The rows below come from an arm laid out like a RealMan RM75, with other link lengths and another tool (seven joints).
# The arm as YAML. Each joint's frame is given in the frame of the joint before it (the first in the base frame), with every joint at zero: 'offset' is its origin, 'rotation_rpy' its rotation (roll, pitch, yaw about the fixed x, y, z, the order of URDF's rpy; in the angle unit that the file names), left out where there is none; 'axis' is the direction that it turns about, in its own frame. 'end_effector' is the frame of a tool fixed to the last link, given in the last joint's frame.
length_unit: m
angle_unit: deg
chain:
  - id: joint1
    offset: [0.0, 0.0, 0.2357]
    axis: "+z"
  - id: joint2
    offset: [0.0, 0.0, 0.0]
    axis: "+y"
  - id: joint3
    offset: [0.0, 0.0, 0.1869]
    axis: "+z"
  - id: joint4
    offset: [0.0, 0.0, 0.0]
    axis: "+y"
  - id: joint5
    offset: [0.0, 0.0, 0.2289]
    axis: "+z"
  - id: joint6
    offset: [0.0, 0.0, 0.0]
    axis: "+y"
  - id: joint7
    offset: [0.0, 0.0, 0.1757]
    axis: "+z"
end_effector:
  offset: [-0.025, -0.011, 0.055]
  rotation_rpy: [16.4, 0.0, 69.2]
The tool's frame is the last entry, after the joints.
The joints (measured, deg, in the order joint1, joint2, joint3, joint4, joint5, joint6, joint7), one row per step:
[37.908, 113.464, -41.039, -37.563, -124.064, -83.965, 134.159]
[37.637, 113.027, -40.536, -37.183, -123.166, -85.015, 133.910]
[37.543, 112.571, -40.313, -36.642, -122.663, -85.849, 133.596]
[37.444, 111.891, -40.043, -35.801, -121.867, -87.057, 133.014]
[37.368, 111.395, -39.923, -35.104, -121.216, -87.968, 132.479]
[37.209, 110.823, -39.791, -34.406, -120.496, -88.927, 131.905]
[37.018, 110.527, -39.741, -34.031, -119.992, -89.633, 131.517]
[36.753, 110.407, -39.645, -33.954, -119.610, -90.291, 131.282]
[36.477, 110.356, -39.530, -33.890, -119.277, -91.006, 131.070]
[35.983, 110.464, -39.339, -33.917, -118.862, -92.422, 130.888]
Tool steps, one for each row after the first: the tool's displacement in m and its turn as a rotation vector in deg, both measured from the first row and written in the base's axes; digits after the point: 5 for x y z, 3 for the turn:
[-0.00100, -0.00189, 0.00326, -0.031, 1.249, -0.026]
[-0.00133, -0.00396, 0.00490, -0.339, 1.945, 0.097]
[-0.00230, -0.00689, 0.00727, -0.763, 2.962, 0.441]
[-0.00327, -0.00936, 0.00865, -1.127, 3.746, 0.797]
[-0.00380, -0.01192, 0.01078, -1.405, 4.554, 1.139]
[-0.00426, -0.01414, 0.01188, -1.638, 5.149, 1.387]
[-0.00472, -0.01624, 0.01287, -1.806, 5.691, 1.558]
[-0.00533, -0.01876, 0.01339, -2.063, 6.287, 1.716]
[-0.00700, -0.02419, 0.01310, -2.804, 7.414, 1.938]

